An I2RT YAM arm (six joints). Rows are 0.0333 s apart.
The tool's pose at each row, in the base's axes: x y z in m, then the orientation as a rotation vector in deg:
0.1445 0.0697 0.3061 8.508 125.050 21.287
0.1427 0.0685 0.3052 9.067 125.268 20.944
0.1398 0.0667 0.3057 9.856 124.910 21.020
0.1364 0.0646 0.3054 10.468 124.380 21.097
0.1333 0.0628 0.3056 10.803 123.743 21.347
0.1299 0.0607 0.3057 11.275 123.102 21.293
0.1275 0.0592 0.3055 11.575 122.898 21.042
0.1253 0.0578 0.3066 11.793 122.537 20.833
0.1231 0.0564 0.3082 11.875 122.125 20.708
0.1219 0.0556 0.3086 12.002 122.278 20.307
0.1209 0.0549 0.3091 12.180 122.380 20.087
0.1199 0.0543 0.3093 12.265 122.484 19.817
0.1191 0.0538 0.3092 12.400 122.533 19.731
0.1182 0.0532 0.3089 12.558 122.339 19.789
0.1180 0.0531 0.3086 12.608 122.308 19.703
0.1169 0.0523 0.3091 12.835 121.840 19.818
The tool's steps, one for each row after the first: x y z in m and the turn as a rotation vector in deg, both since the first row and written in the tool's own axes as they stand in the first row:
0.0015 -0.0014 -0.0012 0.479 0.118 0.284
0.0024 -0.0028 -0.0042 0.654 -0.280 0.860
0.0041 -0.0048 -0.0072 0.736 -0.830 1.302
0.0054 -0.0064 -0.0102 0.579 -1.439 1.605
0.0069 -0.0083 -0.0134 0.686 -2.106 1.895
0.0081 -0.0097 -0.0155 0.941 -2.364 2.007
0.0082 -0.0106 -0.0182 1.111 -2.764 2.069
0.0080 -0.0113 -0.0211 1.165 -3.192 2.062
0.0082 -0.0119 -0.0225 1.521 -3.111 2.009
0.0082 -0.0124 -0.0237 1.758 -3.055 2.060
0.0085 -0.0129 -0.0248 1.998 -2.999 2.025
0.0090 -0.0134 -0.0255 2.116 -2.971 2.093
0.0096 -0.0140 -0.0261 2.103 -3.163 2.221
0.0099 -0.0142 -0.0262 2.177 -3.209 2.223
0.0100 -0.0148 -0.0275 2.106 -3.664 2.410

